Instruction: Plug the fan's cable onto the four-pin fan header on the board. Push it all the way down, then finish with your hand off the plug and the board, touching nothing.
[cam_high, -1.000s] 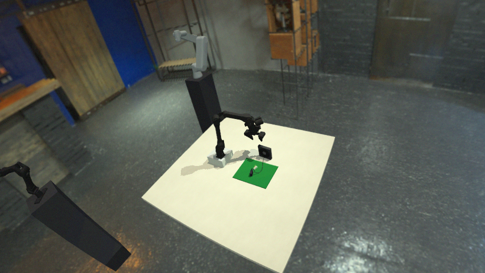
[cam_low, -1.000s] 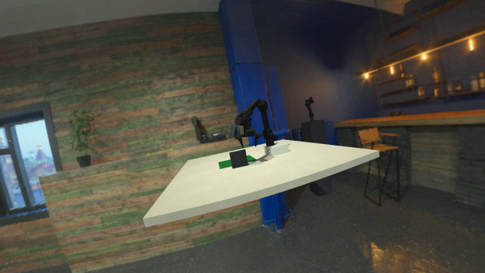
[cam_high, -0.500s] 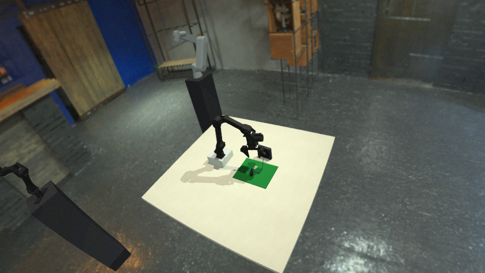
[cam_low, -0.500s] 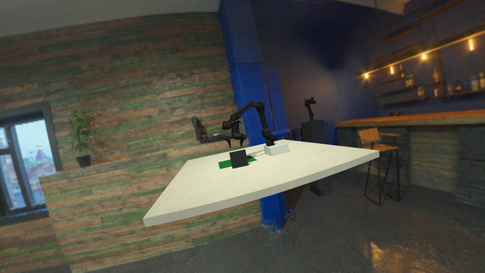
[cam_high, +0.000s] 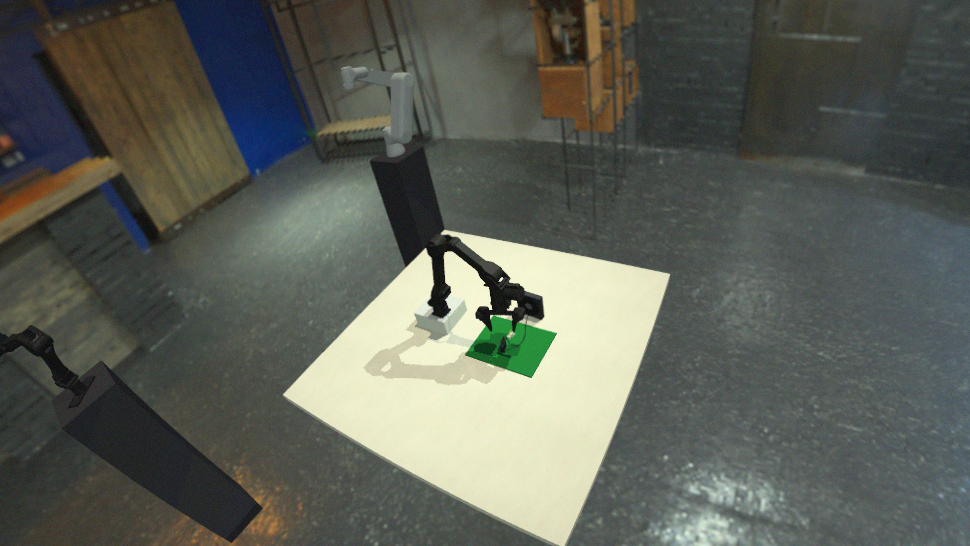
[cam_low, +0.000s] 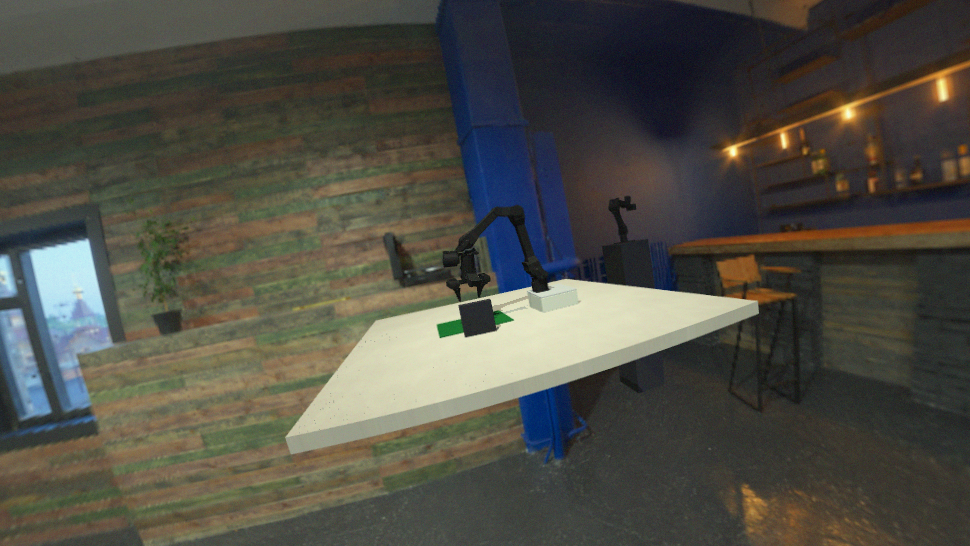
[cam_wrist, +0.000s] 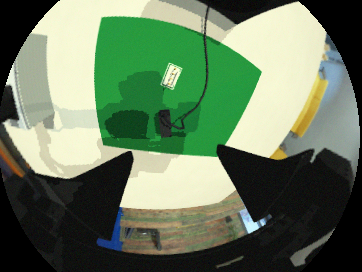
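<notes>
My gripper tip is 80 mm above the black plug, 10 mm to the left of it and 10 mm past it. Also, from my gripper tip: black fan box 210 mm to the left, 40 mm below; pale header 100 mm below, 70 mm to the left, 20 mm behind; green board 110 mm below, 30 mm to the left, 10 mm ahead.
</notes>
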